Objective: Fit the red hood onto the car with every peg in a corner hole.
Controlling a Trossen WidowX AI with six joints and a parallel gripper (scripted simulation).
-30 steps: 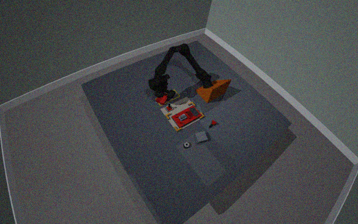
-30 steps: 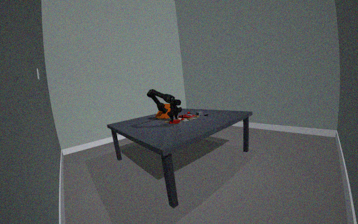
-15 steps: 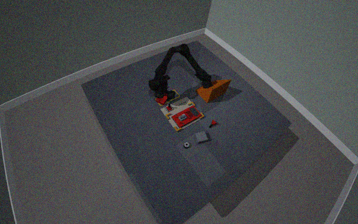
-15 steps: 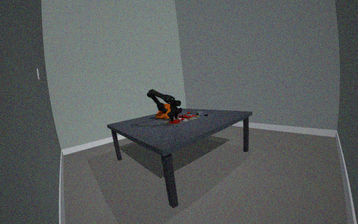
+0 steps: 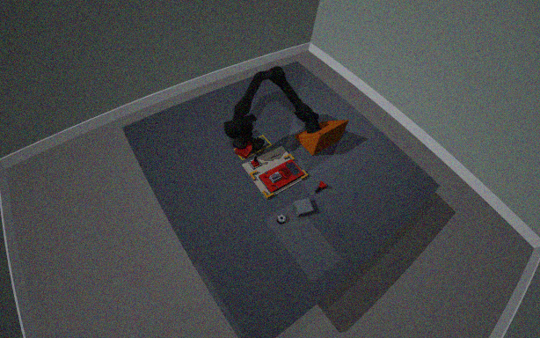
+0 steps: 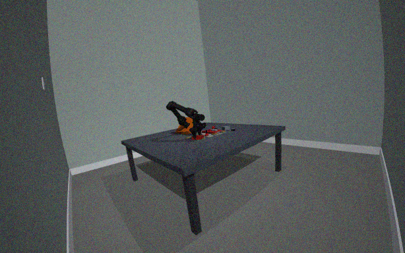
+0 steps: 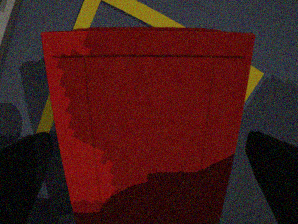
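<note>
Now: the grey engine block 4 cm behind my gripper tip, 24 cm to the left of it and 1 cm above it. Also, from my gripper tip: red hood (right at my gripper tip).
</note>
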